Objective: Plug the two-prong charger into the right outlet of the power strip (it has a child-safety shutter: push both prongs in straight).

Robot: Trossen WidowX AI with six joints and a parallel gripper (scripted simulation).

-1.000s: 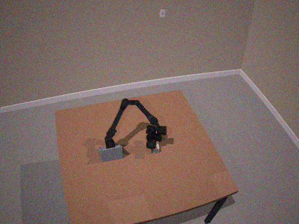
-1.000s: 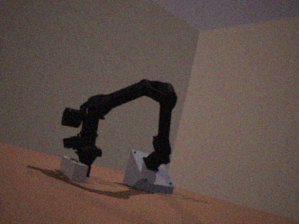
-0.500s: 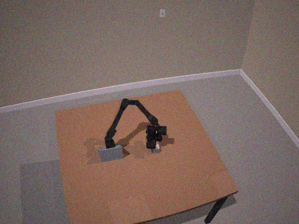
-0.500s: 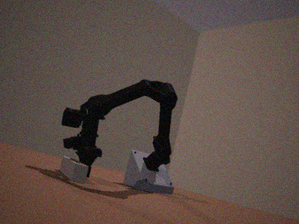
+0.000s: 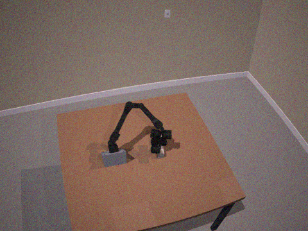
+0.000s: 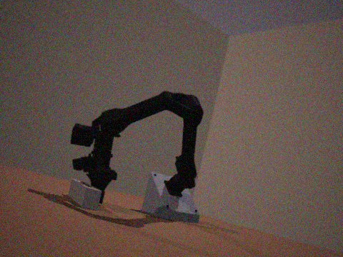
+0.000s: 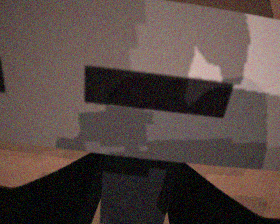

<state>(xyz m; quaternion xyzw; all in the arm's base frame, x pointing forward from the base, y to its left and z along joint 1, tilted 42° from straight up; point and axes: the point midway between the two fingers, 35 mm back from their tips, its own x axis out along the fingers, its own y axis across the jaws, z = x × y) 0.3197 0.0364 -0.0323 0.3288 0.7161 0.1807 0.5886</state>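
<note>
Now: the black two-prong charger 2 cm ahead of my gripper tip and 1 cm above it.
</note>
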